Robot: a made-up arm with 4 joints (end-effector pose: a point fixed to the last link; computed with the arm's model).
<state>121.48 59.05 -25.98 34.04</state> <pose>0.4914 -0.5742 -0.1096 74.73 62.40 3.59</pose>
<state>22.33 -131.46 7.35 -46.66</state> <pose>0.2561 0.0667 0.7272 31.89 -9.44 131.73</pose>
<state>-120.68 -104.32 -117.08 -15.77</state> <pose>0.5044 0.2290 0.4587 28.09 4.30 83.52</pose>
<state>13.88 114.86 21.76 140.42</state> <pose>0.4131 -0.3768 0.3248 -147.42 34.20 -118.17</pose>
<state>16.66 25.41 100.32 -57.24</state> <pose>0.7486 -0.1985 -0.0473 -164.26 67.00 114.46</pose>
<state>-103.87 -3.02 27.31 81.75</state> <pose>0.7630 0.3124 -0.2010 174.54 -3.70 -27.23</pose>
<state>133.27 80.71 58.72 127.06</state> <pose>0.6367 0.1332 -0.1748 46.03 -12.28 85.08</pose>
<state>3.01 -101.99 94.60 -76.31</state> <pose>0.4007 0.4559 0.0836 -83.00 88.23 -57.35</pose>
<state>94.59 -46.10 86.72 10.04</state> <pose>0.7441 -0.0207 0.6186 34.09 -6.95 87.71</pose>
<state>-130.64 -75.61 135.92 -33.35</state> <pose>0.5033 -0.4333 0.1369 -69.62 -78.84 -157.30</pose>
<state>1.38 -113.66 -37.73 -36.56</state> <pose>0.4724 -0.0420 0.7036 35.85 -38.99 114.10</pose>
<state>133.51 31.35 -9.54 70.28</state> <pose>0.6201 -0.4746 -0.1633 64.58 29.09 15.47</pose>
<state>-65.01 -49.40 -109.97 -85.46</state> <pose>0.2691 0.0204 0.4399 35.89 -39.20 106.67</pose>
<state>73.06 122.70 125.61 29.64</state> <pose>0.2791 0.1880 -0.2855 -177.55 -13.41 71.13</pose>
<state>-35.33 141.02 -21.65 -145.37</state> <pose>0.2677 0.1684 0.4572 -178.86 -39.72 -159.95</pose>
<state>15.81 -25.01 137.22 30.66</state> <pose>0.5953 0.3373 -0.1380 127.88 47.56 -170.31</pose>
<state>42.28 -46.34 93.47 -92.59</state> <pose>0.7166 0.2128 0.2396 139.07 50.17 93.74</pose>
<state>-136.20 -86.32 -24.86 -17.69</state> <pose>0.4016 0.4035 -0.3355 -155.36 68.46 -80.87</pose>
